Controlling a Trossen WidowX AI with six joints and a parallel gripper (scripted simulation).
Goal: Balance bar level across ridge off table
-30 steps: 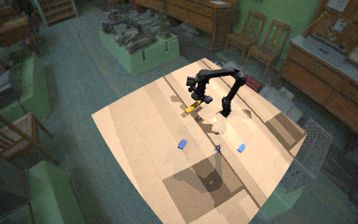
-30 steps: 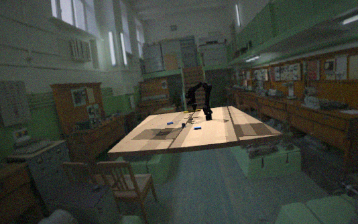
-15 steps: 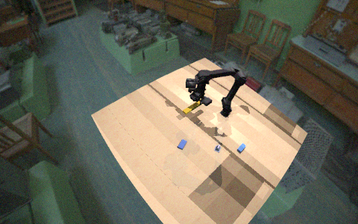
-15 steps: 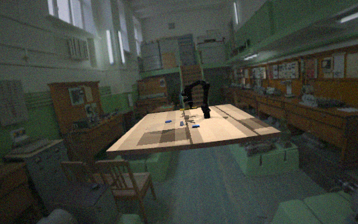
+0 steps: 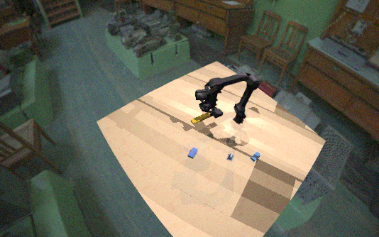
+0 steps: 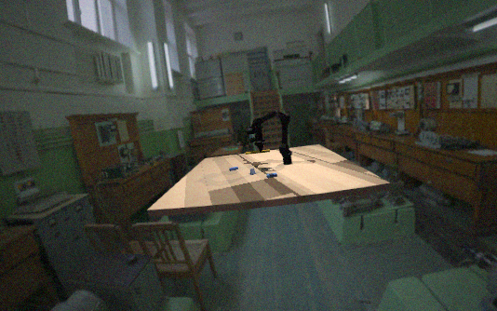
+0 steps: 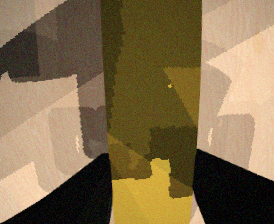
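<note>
My gripper tip is 3 cm short of the bar and 1 cm to the left of it. From my gripper tip the other things lie so: ridge (29 cm to the left, 8 cm ahead, 6 cm below).
</note>
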